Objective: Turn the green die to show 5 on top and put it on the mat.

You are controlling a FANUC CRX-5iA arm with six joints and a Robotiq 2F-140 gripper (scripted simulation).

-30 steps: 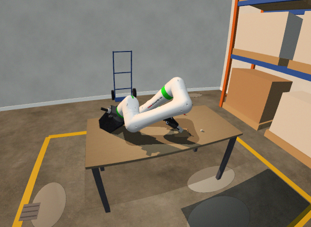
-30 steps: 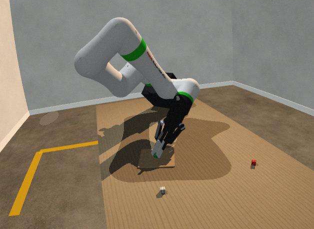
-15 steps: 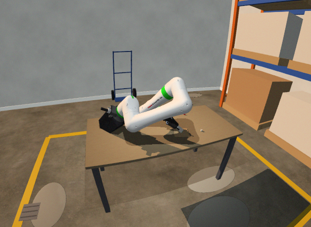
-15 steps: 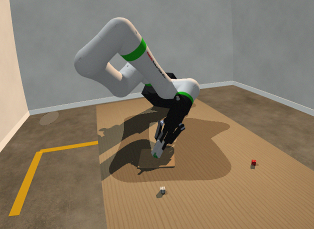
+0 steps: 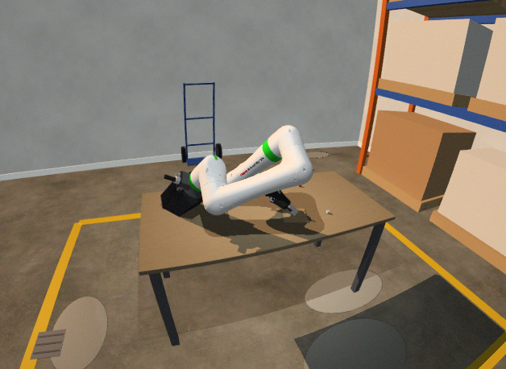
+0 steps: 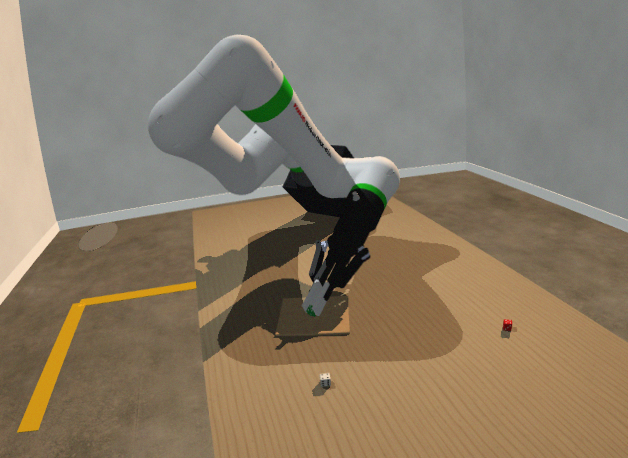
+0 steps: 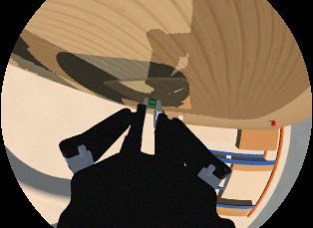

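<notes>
My gripper is now 10 mm short of the tan mat, 10 mm to the left of it and 30 mm above it. The rest, counted from my hand: white die 220 mm ahead, 80 mm to the right, 30 mm below; then green die 10 mm ahead, 20 mm to the right, 20 mm below; then red die 250 mm ahead, 290 mm to the left, 30 mm below.
</notes>
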